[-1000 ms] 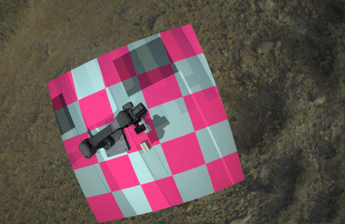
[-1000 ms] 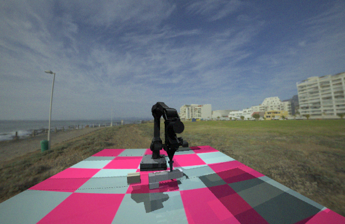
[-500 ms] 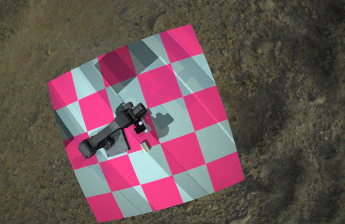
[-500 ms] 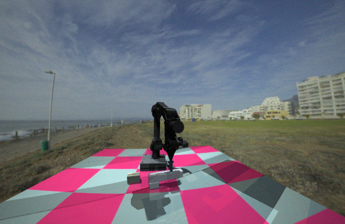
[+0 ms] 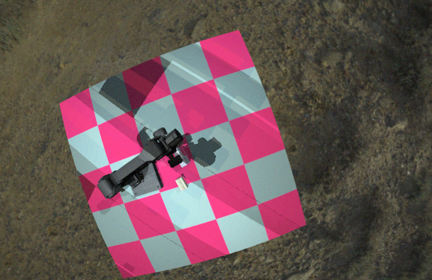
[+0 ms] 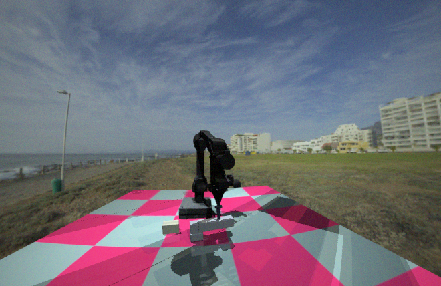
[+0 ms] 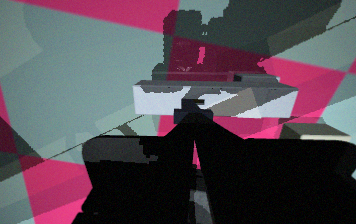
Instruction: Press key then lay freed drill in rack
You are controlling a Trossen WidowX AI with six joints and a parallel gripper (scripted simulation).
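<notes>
Right now the drill is 8 cm below my gripper tip, 5 cm to the right of it and 1 cm ahead of it.
</notes>
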